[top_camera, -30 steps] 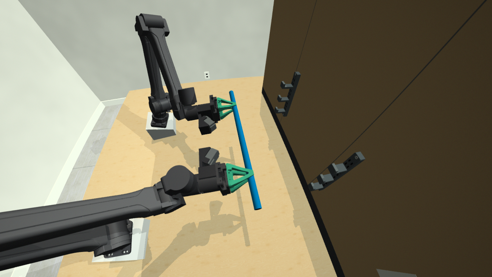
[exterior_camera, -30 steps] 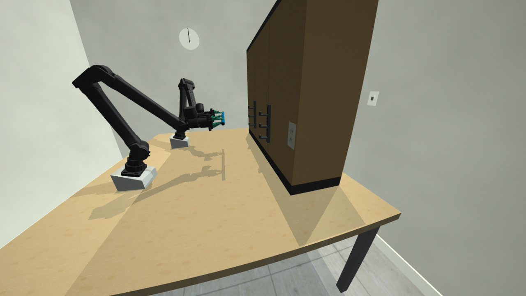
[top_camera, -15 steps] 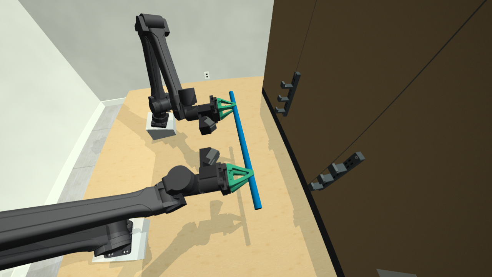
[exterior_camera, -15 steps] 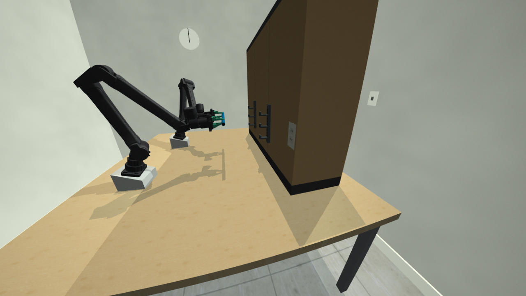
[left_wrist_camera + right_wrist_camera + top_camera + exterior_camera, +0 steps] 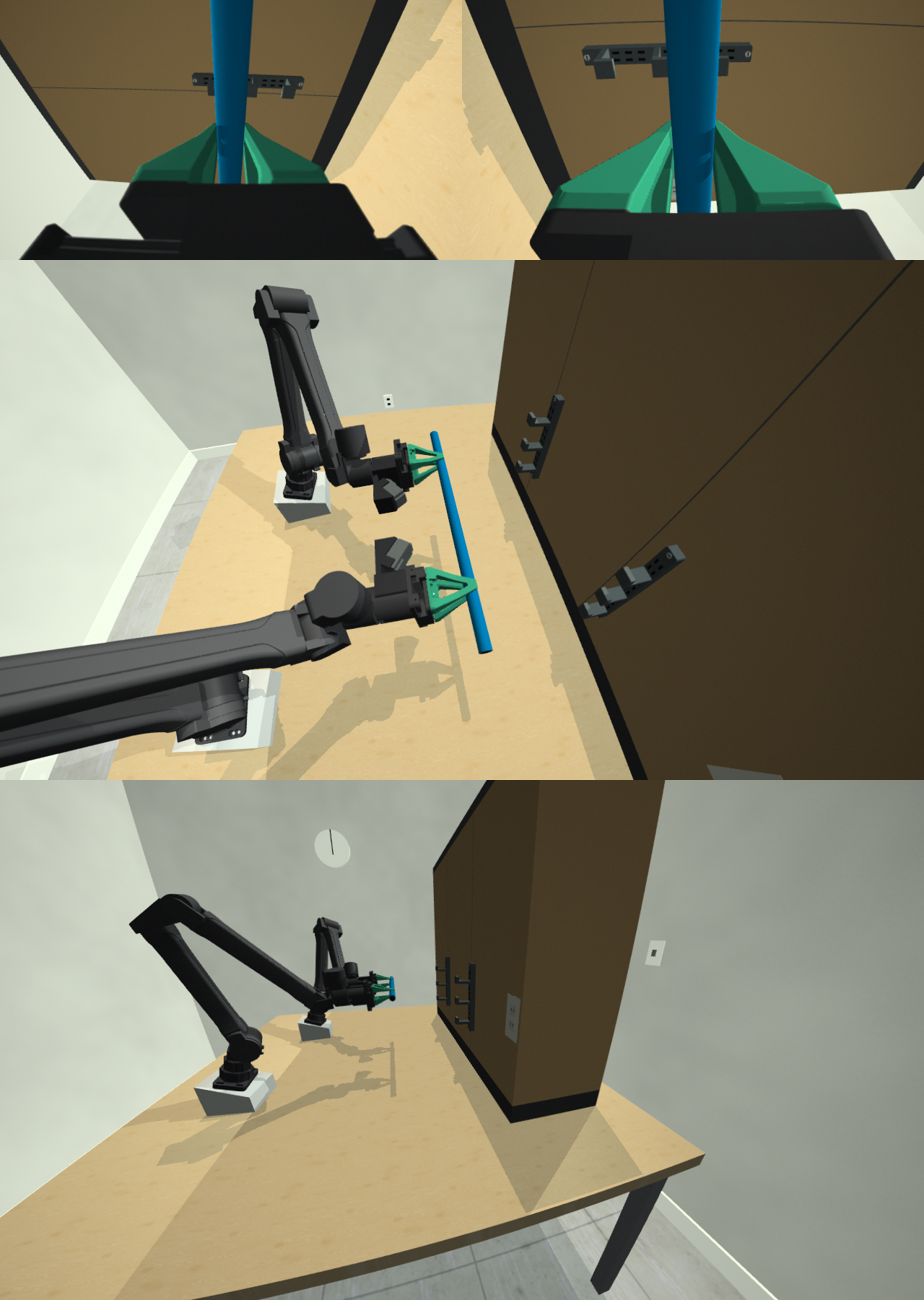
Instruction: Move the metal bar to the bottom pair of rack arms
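Now: the blue metal bar 20 mm behind my right hand and 150 mm to the left of it. Round my right hand: black plinth (260 mm ahead, 230 mm to the left, 280 mm below); then tall brown cabinet (410 mm ahead, 250 mm to the left, 140 mm above).
The blue metal bar lies 20 mm ahead of my left hand and 150 mm to the right of it. Round my left hand: black plinth (300 mm ahead, 60 mm to the right, 280 mm below); tall brown cabinet (450 mm ahead, 40 mm to the right, 140 mm above).
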